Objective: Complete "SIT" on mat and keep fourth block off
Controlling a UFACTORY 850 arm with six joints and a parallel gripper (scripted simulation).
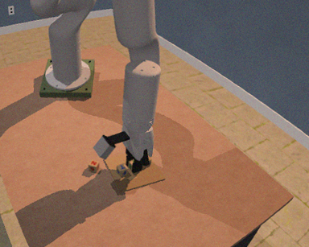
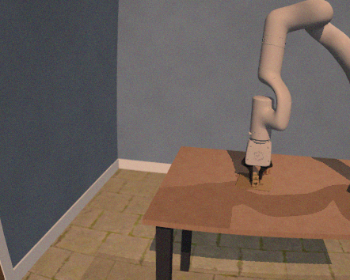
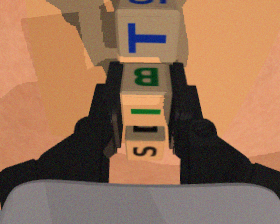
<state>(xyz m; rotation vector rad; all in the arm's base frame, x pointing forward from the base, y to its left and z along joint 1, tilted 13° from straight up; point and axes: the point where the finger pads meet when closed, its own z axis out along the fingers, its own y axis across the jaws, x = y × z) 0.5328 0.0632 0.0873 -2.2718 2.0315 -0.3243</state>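
The tan mat lies 30 mm below my hand. Round my hand: T block (40 mm to the right, 10 mm below); then S block (40 mm to the left, 10 mm below); then N block (40 mm behind, 110 mm to the right, 20 mm below).
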